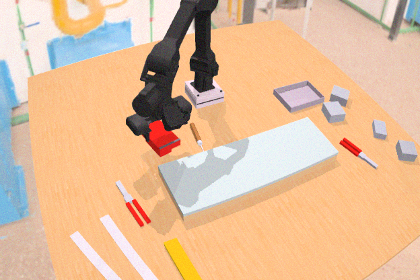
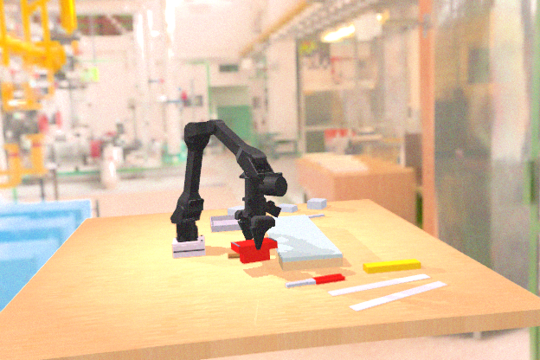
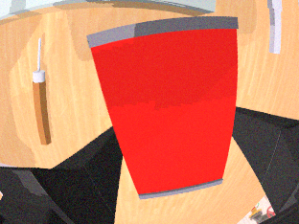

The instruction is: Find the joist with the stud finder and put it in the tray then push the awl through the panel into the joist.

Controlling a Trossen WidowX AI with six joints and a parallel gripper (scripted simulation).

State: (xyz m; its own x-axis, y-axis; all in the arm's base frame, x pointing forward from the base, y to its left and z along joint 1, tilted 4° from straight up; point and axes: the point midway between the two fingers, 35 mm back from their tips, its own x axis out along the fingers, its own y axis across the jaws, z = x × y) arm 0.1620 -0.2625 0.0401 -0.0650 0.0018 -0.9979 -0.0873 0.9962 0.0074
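My gripper tip is 30 mm above the red stud finder and 10 mm past it. From my gripper tip the other things lie so: awl (130 mm to the left, 60 mm below, 20 mm ahead); yellow strip (370 mm ahead, 150 mm to the right, 60 mm below); lilac tray (560 mm to the left, 60 mm below, 40 mm ahead).
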